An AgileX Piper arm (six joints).
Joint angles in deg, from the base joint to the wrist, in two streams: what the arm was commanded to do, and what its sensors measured. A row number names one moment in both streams.
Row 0, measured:
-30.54, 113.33, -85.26, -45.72, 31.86, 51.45
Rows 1 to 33, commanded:
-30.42, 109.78, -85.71, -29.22, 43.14, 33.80
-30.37, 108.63, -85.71, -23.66, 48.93, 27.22
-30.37, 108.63, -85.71, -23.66, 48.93, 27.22
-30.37, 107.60, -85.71, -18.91, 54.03, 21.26
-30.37, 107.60, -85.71, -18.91, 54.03, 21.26
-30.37, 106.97, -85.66, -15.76, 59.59, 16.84
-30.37, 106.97, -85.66, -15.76, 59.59, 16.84
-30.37, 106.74, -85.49, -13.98, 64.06, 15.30
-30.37, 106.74, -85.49, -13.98, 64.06, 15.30
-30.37, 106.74, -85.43, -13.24, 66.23, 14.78
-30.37, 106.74, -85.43, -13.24, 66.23, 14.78
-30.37, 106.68, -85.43, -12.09, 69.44, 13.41
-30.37, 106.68, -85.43, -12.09, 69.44, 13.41
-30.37, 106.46, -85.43, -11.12, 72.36, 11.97
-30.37, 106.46, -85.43, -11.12, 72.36, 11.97
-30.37, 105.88, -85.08, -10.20, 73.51, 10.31
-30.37, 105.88, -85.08, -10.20, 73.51, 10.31
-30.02, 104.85, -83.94, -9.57, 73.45, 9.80
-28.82, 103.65, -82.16, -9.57, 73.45, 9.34
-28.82, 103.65, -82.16, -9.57, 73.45, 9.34
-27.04, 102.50, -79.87, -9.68, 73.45, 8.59
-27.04, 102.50, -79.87, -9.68, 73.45, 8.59
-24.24, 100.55, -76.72, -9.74, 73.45, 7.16
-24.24, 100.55, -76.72, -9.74, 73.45, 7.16
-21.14, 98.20, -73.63, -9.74, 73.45, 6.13
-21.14, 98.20, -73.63, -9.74, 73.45, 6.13
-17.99, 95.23, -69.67, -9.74, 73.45, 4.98
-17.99, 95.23, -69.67, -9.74, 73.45, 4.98
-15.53, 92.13, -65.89, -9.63, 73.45, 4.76
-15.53, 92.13, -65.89, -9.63, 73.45, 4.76
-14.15, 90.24, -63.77, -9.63, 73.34, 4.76
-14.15, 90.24, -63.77, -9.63, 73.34, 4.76
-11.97, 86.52, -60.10, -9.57, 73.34, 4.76
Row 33, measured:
-14.44, 91.16, -64.74, -9.40, 69.50, 5.39
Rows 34 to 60, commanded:
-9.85, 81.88, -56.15, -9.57, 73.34, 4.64
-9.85, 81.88, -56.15, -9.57, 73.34, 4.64
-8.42, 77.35, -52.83, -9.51, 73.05, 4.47
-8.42, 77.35, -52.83, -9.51, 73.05, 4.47
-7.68, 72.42, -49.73, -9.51, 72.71, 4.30
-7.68, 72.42, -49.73, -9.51, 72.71, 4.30
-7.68, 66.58, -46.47, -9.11, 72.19, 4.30
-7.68, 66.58, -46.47, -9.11, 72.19, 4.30
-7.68, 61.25, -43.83, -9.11, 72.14, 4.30
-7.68, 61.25, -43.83, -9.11, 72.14, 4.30
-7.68, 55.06, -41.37, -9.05, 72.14, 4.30
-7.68, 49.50, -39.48, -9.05, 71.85, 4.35
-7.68, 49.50, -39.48, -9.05, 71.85, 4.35
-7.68, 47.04, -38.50, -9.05, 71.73, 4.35
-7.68, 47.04, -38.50, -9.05, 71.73, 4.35
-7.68, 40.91, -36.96, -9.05, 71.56, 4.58
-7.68, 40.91, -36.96, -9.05, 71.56, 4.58
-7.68, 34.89, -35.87, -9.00, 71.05, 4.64
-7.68, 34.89, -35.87, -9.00, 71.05, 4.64
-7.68, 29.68, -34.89, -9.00, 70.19, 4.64
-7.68, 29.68, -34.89, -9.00, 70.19, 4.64
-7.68, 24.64, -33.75, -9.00, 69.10, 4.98
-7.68, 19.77, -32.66, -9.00, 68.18, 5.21
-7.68, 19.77, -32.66, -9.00, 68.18, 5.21
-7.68, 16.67, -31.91, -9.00, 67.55, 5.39
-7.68, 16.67, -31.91, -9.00, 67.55, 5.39
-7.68, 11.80, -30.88, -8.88, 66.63, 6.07
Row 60, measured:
-7.91, 18.11, -32.31, -8.94, 68.41, 5.16
